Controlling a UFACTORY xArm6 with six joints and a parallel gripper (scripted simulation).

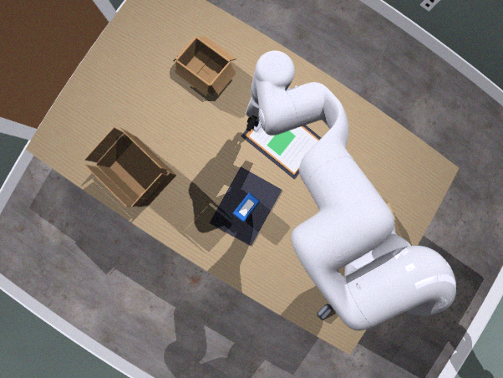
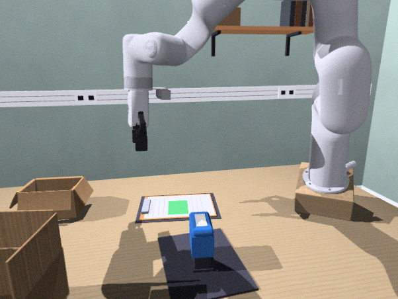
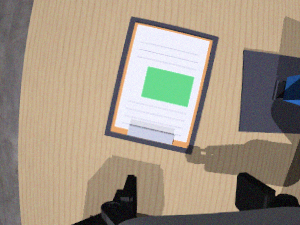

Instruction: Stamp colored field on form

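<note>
My gripper is now 270 mm to the right of the blue stamp, 170 mm above it and 80 mm past it. Also, from my hand: clipboard with form: 220 mm below, 100 mm behind, 10 mm to the right; then dark mat: 270 mm to the left, 220 mm below, 80 mm behind; then black stamp base: 270 mm to the left, 200 mm below, 80 mm behind.
</note>
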